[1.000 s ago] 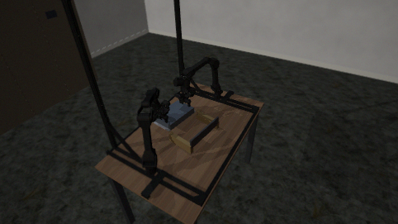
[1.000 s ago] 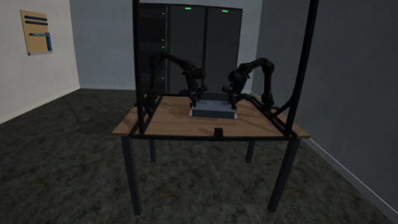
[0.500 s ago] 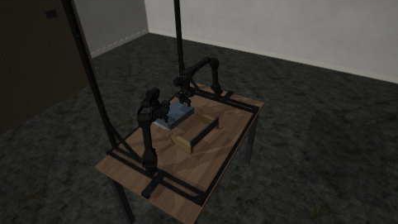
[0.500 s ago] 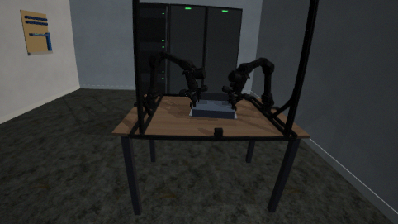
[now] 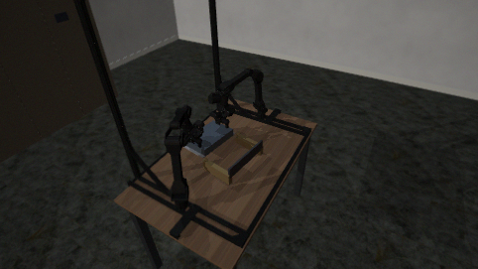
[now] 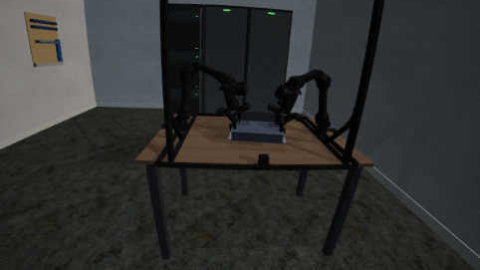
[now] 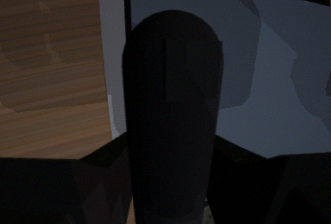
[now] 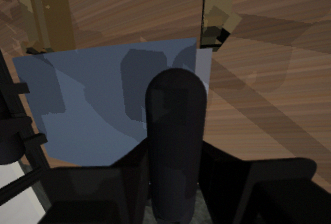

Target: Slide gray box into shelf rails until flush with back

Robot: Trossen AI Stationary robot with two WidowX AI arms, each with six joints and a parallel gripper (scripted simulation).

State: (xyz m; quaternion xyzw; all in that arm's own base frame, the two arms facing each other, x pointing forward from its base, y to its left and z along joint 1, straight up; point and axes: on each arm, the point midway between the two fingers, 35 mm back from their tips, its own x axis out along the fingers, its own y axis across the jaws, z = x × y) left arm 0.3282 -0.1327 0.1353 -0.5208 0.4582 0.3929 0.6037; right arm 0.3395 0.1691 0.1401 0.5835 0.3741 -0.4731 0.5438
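Now: the gray box 2 cm behind my left hand, 12 cm to the right of it and 4 cm below it. From my left hand the other things lie so: dark bar 28 cm ahead, 17 cm to the right, 8 cm below.
Now: right hand 120 mm to the right of the gray box, 50 mm above it and 20 mm short of it. Round my right hand: dark bar 320 mm ahead, 80 mm to the left, 80 mm below.
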